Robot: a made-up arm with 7 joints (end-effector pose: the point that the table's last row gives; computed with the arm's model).
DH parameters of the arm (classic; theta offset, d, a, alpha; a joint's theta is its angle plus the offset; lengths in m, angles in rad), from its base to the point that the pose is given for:
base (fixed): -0.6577 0 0.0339 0
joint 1: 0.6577 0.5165 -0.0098 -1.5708
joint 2: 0 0.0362 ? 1.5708
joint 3: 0 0.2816 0.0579 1.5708
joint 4: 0 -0.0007 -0.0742 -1.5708
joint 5: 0 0.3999 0.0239 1.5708
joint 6: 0 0.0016 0.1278 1.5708
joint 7: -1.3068 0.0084 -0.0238 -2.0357
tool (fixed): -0.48 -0.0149 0 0
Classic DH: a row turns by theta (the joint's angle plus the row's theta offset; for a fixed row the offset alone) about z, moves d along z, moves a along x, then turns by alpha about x.
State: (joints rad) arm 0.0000 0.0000 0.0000 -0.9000 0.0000 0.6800 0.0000
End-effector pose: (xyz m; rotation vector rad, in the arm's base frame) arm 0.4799 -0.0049 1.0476 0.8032 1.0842 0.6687
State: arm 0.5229 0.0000 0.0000 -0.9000 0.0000 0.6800 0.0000
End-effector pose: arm 0.4115 0.2192 1.0476 0.5162 1.3069 1.1053
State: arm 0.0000 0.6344 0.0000 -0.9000 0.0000 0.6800 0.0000
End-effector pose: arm 0.7047 -0.0049 0.6699 1.0490 1.6531 0.4155
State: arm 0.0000 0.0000 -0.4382 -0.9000 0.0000 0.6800 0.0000
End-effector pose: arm 0.4295 -0.1908 1.0476 1.0012 0.8677 0.2980
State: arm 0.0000 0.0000 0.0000 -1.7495 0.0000 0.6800 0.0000
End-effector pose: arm 0.5366 -0.0049 0.6739 1.1250 1.8427 0.3108
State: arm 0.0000 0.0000 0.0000 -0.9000 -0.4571 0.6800 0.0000
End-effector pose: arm 0.4666 -0.0548 1.0644 0.6287 1.0271 0.2251
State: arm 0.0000 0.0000 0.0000 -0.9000 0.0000 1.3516 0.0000
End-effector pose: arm 0.4815 -0.0049 1.1200 0.5144 0.4724 0.8567
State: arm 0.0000 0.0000 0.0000 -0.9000 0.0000 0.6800 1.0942
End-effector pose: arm 0.4731 0.0226 1.0492 1.0196 0.5747 -0.3557
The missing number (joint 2, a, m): 0.0202
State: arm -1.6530 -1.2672 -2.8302 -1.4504 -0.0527 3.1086 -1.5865
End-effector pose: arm -0.0099 0.6224 0.2804 0.9586 -0.2906 -2.3221
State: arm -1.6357 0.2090 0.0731 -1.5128 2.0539 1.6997 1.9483
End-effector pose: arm 0.0731 -0.6755 0.8031 -2.1688 1.0343 0.4171
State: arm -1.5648 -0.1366 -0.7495 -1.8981 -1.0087 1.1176 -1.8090
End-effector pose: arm -0.3926 -0.3628 0.7077 2.0152 0.7037 0.4700
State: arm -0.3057 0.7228 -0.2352 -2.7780 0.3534 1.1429 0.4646
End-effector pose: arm 0.0830 -0.0370 0.2234 -1.8488 -1.9545 1.2893
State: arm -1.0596 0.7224 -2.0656 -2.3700 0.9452 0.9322 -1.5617
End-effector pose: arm -0.3560 -0.0735 0.5073 0.9085 -0.9254 -0.3583
